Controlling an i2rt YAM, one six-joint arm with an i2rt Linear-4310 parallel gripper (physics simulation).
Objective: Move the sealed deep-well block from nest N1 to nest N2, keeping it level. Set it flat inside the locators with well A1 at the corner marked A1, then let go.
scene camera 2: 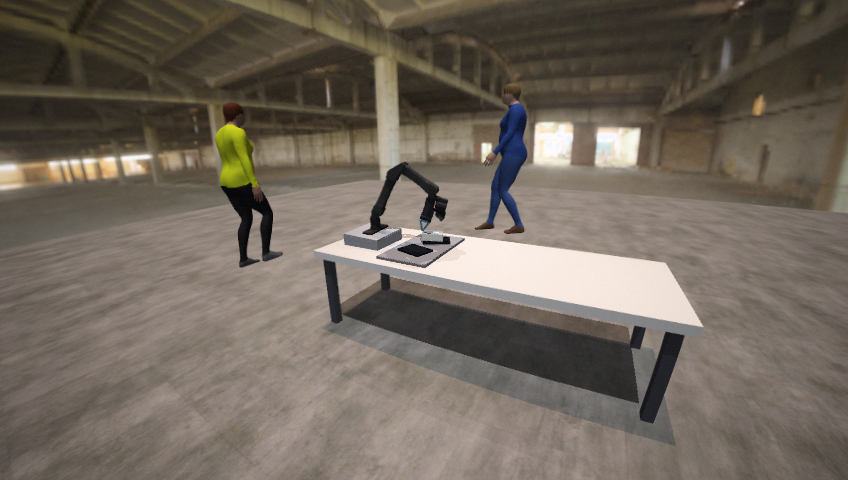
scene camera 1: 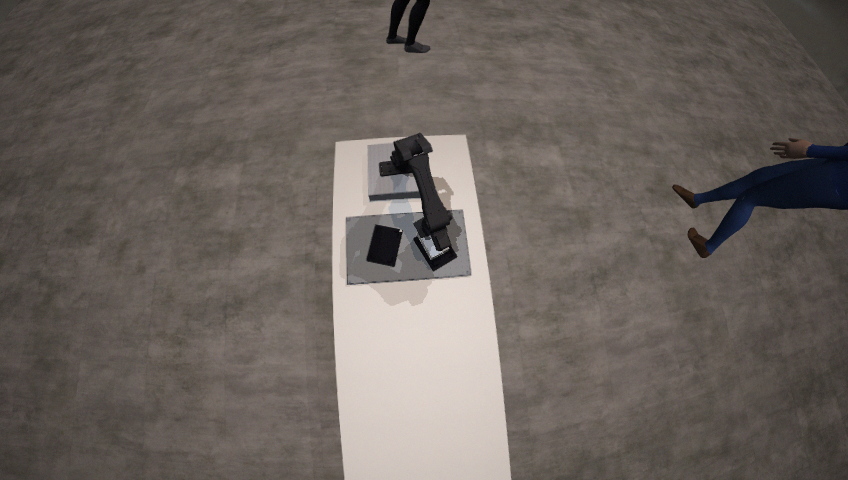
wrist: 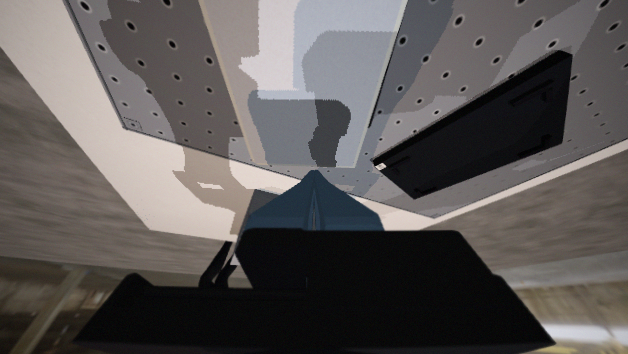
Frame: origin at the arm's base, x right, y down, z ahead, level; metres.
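Seen in the pictures: gripper, fingertip midpoint: [scene camera 2: 422, 230] [wrist: 314, 176]; arm's base, link origin: [scene camera 2: 375, 229] [scene camera 1: 401, 167].
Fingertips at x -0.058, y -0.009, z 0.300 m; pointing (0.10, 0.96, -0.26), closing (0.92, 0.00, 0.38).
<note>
Pixels of each thing's top centre, then the offset from my fingertips to it. Level surfaces: height alone.
- sealed deep-well block, top centre: [wrist: 303, 88] [scene camera 1: 433, 239] [scene camera 2: 432, 232] dx -0.030, dy +0.009, dz +0.056 m
- Nest N2, top centre: [wrist: 466, 159] [scene camera 1: 384, 244] [scene camera 2: 414, 248] dx +0.173, dy +0.051, dz +0.038 m
- grey perforated plate, top centre: [wrist: 408, 112] [scene camera 1: 406, 245] [scene camera 2: 424, 246] dx +0.078, dy +0.068, dz +0.049 m
- white table, surface height: dy +0.082 m
The sealed deep-well block [scene camera 1: 429, 248] [scene camera 2: 432, 236] [wrist: 280, 55] is pale with a light, shiny top and rests at nest N1 [scene camera 1: 439, 264] [scene camera 2: 443, 240], a black holder. How it sits in N1 cannot be told. In the wrist view the block's top fills the upper middle and N1 does not show. My gripper [scene camera 2: 423, 230] [wrist: 314, 176] is shut and empty, its blue fingers pressed together, tips low by the block's near end. Nest N2 [scene camera 1: 385, 245] [scene camera 2: 414, 250] [wrist: 480, 125] is black and empty, with a small white mark at one corner.
Both nests stand on a grey perforated plate [scene camera 1: 358, 273] [scene camera 2: 425, 261] [wrist: 150, 45] on the white table [scene camera 1: 416, 368] [scene camera 2: 565, 273]. The arm's grey base box [scene camera 1: 377, 189] [scene camera 2: 367, 239] stands behind the plate. Two people [scene camera 2: 238, 154] [scene camera 2: 509, 142] stand beyond the table.
</note>
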